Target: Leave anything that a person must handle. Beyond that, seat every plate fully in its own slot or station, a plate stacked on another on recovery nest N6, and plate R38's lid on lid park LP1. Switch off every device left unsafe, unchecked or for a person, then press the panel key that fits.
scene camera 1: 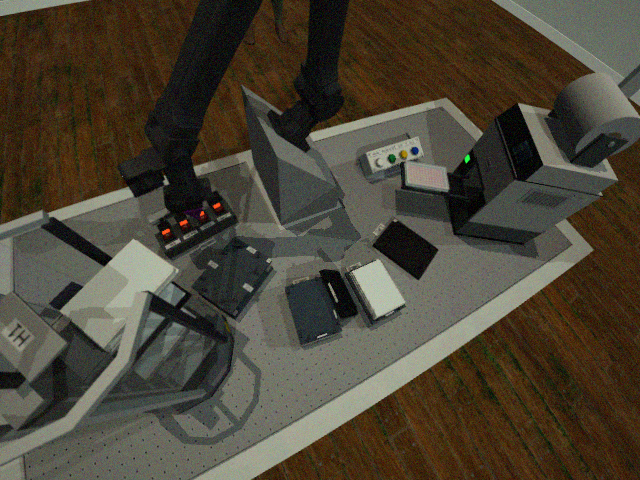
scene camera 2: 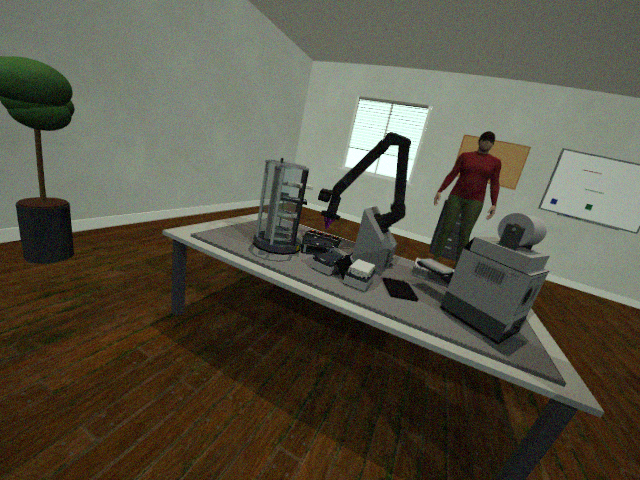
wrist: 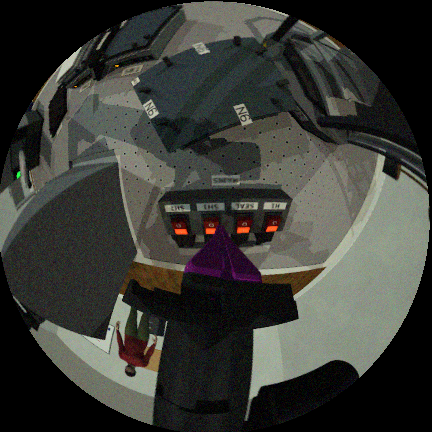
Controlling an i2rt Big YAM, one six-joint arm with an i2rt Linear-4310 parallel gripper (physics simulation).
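Where they show: gripper, fingertip midpoint: [scene camera 1: 198, 217] [scene camera 2: 326, 229] [wrist: 218, 228]; arm's base, origin of the base link: [scene camera 1: 287, 133] [scene camera 2: 380, 223] [wrist: 59, 275].
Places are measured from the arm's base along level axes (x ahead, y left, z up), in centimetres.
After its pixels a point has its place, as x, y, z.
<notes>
My gripper [scene camera 1: 193, 211] {11.3, -27.9, -10.5} [scene camera 2: 328, 222] {11.3, -27.9, -10.5} [wrist: 218, 228] {11.3, -27.9, -10.5} is shut and empty, its purple tips pointing at the mains switch block [scene camera 1: 199, 235] {13.1, -29.6, -16.1} [wrist: 225, 196] {12.9, -28.7, -16.1}. In the wrist view the tips overlap the lower edge of the SH1 rocker; contact cannot be told. The SH2, SH1, SEAL and H1 rockers all show orange. Nest N6 [scene camera 1: 232, 279] {29.2, -23.9, -13.6} [wrist: 215, 90] {25.9, -24.2, -13.6} holds no visible plate. A white plate [scene camera 1: 377, 289] {44.2, 8.0, -11.3} [scene camera 2: 361, 267] {46.3, 9.0, -11.3} lies on one device beside the dark-topped device [scene camera 1: 312, 310] {42.9, -8.2, -14.1} [wrist: 145, 32]. A pinkish plate [scene camera 1: 426, 176] {20.0, 35.6, -6.5} sits at the sealer [scene camera 1: 537, 206] {41.6, 54.9, 0.1} [scene camera 2: 491, 284] {42.3, 56.5, -0.6}. The key panel [scene camera 1: 395, 147] {2.7, 36.9, -11.8} has white, green, yellow and blue keys.
A tall round plate carousel [scene camera 2: 273, 248] {51.3, -34.4, -17.0} stands near N6. A box marked H1 [scene camera 1: 31, 330] {41.6, -40.7, 21.5} and a big white panel [scene camera 1: 124, 289] {37.0, -34.7, 14.7} are at the left. A grey wedge-shaped housing [scene camera 1: 294, 180] {14.3, -2.9, -1.5} [wrist: 75, 245] {6.4, -7.4, -5.5} stands beside the switches. A black pad [scene camera 1: 405, 248] {35.0, 24.7, -18.1} [scene camera 2: 399, 289] {37.0, 25.7, -18.1} lies before the sealer.
</notes>
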